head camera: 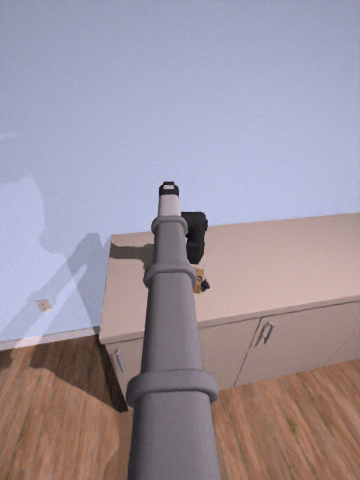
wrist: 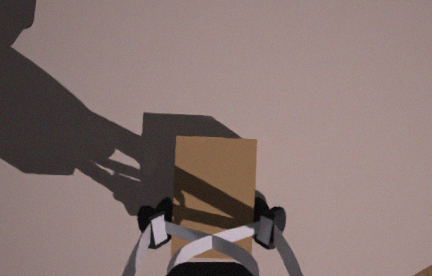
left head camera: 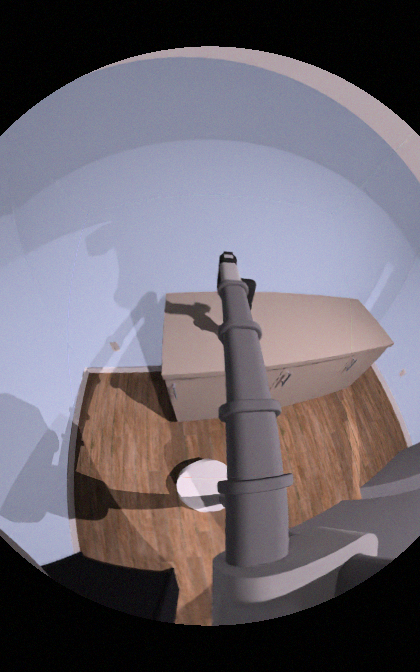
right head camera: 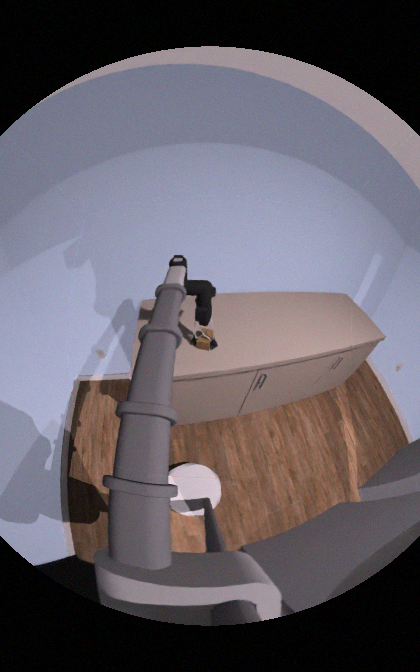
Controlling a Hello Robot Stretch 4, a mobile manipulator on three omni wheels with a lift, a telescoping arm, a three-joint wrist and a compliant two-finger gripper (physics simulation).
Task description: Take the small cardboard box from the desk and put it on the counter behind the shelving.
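Places are measured from the robot's base along level axes (x right, y ahead, z up), in metres.
Pixels of known places: gripper, between the fingertips: (head camera: 193, 288) (wrist: 213, 214).
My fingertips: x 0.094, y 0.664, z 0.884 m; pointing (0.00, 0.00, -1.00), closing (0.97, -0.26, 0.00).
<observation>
Behind a point stands the place of what it marks.
The small cardboard box (head camera: 199, 274) @(x 0.118, y 0.691, z 0.933 m) (right head camera: 206, 332) (wrist: 220, 157) @(x 0.111, y 0.715, z 0.933 m) is brown and held between the fingertips of my gripper (right head camera: 204, 343) (wrist: 213, 214) @(x 0.094, y 0.664, z 0.884 m), which is shut on it. Box and gripper hang over the left part of the beige counter (head camera: 285, 265) @(x 0.531, y 0.785, z 0.884 m) (left head camera: 310, 325) (right head camera: 290, 325) (wrist: 345, 100) @(x 0.247, y 0.736, z 0.883 m). In the wrist view the box's shadow lies on the counter top right beside it, up and to the left; any gap below the box is hard to judge. In the left head camera view the arm hides the box and the fingers. The desk and the shelving cannot be made out.
A blue wall (head camera: 175, 100) @(x 0.034, y 1.127, z 1.497 m) stands behind the counter. My extended grey arm (head camera: 172, 330) @(x 0.002, y 0.233, z 1.303 m) (left head camera: 250, 440) (right head camera: 142, 440) crosses over the counter's left part. A round white object (left head camera: 200, 477) (right head camera: 200, 482) is on the wooden floor in front. Cabinet doors with handles (head camera: 268, 332) face the front.
</observation>
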